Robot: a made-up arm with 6 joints. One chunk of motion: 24 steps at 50 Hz.
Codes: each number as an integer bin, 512 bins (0 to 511) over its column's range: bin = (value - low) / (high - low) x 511, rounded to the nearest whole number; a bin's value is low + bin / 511 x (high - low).
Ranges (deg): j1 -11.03..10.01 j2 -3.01..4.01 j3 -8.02..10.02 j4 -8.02..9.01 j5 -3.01..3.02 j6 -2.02..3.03
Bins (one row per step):
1: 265 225 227 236 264 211
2: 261 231 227 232 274 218
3: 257 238 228 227 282 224
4: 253 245 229 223 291 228
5: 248 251 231 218 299 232
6: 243 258 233 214 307 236
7: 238 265 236 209 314 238
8: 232 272 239 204 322 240
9: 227 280 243 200 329 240
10: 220 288 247 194 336 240
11: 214 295 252 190 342 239
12: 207 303 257 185 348 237
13: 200 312 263 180 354 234
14: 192 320 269 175 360 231
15: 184 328 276 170 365 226
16: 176 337 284 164 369 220
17: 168 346 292 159 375 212
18: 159 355 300 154 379 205
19: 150 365 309 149 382 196
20: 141 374 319 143 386 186
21: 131 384 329 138 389 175
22: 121 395 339 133 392 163
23: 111 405 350 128 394 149
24: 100 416 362 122 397 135
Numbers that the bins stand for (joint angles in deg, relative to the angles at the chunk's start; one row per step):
1: -0.12 0.08 -0.01 -0.15 0.11 0.07
2: -0.28 0.16 -0.01 -0.29 0.22 0.13
3: -0.45 0.26 0.03 -0.45 0.32 0.19
4: -0.61 0.36 0.06 -0.59 0.42 0.23
5: -0.82 0.44 0.14 -0.75 0.52 0.27
6: -1.02 0.53 0.21 -0.89 0.61 0.31
7: -1.23 0.63 0.31 -1.05 0.70 0.33
8: -1.48 0.73 0.42 -1.22 0.79 0.35
9: -1.68 0.84 0.56 -1.35 0.87 0.35
10: -1.97 0.95 0.70 -1.55 0.95 0.35
11: -2.22 1.04 0.88 -1.69 1.03 0.34
12: -2.51 1.15 1.05 -1.85 1.10 0.32
13: -2.80 1.28 1.26 -2.02 1.17 0.29
14: -3.12 1.39 1.48 -2.19 1.24 0.26
15: -3.45 1.50 1.72 -2.35 1.30 0.21
16: -3.78 1.62 2.01 -2.55 1.34 0.15
17: -4.11 1.74 2.29 -2.72 1.42 0.08
18: -4.48 1.87 2.57 -2.89 1.46 0.01
19: -4.85 2.00 2.89 -3.05 1.50 -0.08
20: -5.22 2.13 3.24 -3.25 1.54 -0.18
21: -5.64 2.27 3.59 -3.42 1.58 -0.29
22: -6.05 2.42 3.95 -3.59 1.62 -0.41
23: -6.46 2.55 4.34 -3.75 1.64 -0.55
24: -6.91 2.70 4.76 -3.95 1.67 -0.69

